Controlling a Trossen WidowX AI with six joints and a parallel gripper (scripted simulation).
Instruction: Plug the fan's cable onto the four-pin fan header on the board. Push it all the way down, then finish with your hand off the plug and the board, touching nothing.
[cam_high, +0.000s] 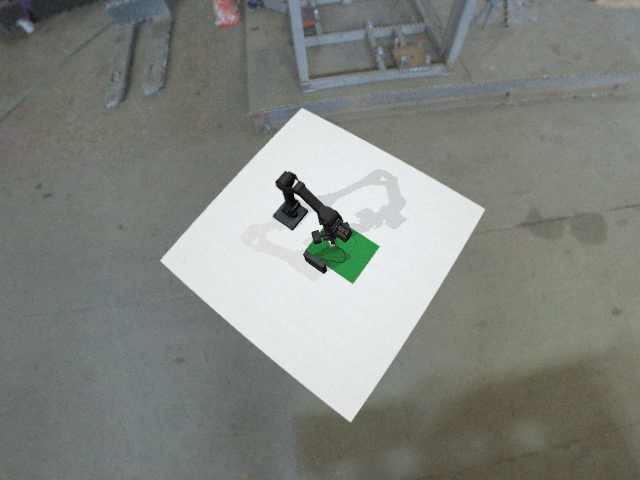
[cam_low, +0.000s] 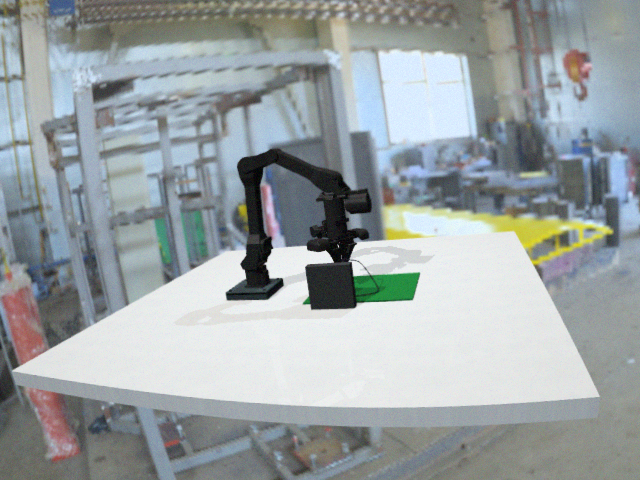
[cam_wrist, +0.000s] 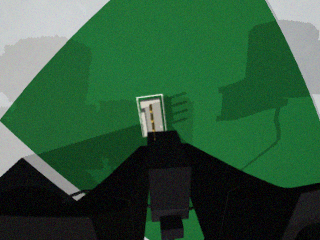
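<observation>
My gripper tip is 1 cm short of the black fan plug and 1 cm below it. The rest, counted from my gripper tip: green board (6 cm ahead, 1 cm to the left, 8 cm below); pale four-pin header (7 cm below); black fan (2 cm ahead, 14 cm to the right, 1 cm below).
</observation>
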